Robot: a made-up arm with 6 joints. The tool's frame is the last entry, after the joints. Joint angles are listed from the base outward. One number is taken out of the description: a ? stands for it. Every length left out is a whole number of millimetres.
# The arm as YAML. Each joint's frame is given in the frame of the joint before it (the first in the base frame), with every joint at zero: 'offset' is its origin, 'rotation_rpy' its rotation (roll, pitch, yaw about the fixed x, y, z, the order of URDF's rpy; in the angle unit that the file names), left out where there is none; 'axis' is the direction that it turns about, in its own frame. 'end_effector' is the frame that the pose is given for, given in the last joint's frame.
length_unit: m
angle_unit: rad
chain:
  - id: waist
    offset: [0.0, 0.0, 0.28]
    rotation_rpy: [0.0, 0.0, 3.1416]
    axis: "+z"
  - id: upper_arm
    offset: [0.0, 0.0, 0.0]
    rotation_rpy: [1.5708, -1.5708, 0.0]
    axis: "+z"
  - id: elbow
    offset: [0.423, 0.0, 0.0]
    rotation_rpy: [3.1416, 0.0, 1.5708]
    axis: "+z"
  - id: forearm
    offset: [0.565, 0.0, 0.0]
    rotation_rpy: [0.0, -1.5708, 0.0]
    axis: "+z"
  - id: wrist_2
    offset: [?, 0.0, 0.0]
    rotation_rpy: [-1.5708, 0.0, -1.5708]
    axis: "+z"
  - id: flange
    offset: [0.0, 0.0, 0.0]
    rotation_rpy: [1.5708, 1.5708, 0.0]
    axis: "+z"
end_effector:
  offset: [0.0, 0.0, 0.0]
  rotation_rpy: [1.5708, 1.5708, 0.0]
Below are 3 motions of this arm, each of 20 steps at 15 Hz.
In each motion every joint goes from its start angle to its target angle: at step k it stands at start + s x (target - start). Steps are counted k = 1, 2, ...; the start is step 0. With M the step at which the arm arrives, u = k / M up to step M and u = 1 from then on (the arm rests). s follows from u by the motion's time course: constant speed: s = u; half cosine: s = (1 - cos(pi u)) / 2; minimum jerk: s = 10 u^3 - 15 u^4 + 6 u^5.
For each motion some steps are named. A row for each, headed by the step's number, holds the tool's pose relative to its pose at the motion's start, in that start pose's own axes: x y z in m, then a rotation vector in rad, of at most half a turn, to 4 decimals.
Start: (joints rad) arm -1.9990 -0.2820 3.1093 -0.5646 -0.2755 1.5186
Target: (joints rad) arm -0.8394 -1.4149 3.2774 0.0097 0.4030 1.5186
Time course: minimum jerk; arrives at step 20
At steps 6, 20:
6: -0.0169 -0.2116 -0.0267 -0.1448 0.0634 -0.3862
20: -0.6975 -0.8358 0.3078 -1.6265 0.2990 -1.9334

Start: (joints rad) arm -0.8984 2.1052 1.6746 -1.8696 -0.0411 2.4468
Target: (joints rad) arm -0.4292 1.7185 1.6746 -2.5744 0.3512 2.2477
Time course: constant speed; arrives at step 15
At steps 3, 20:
3: 0.0077 0.0413 0.1234 0.1446 -0.0499 -0.0110
20: -0.1515 0.2320 0.6085 0.7601 -0.1110 0.2050

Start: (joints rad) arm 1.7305 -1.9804 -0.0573 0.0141 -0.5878 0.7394
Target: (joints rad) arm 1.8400 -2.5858 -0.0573 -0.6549 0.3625 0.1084
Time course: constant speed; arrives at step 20
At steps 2, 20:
2: -0.0326 -0.0054 -0.0038 0.1306 -0.1425 -0.0730
20: -0.3074 0.0090 -0.0610 1.2749 -1.5589 -0.4358

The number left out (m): 0.169
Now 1 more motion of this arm.
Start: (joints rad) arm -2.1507 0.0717 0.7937 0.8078 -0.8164 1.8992
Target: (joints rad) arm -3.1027 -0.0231 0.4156 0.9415 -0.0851 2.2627
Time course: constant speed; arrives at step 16
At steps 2, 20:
2: 0.0163 0.0384 -0.0152 -0.0873 0.0862 0.0305
20: -0.0153 0.3451 -0.1451 -0.7898 0.4466 0.3497

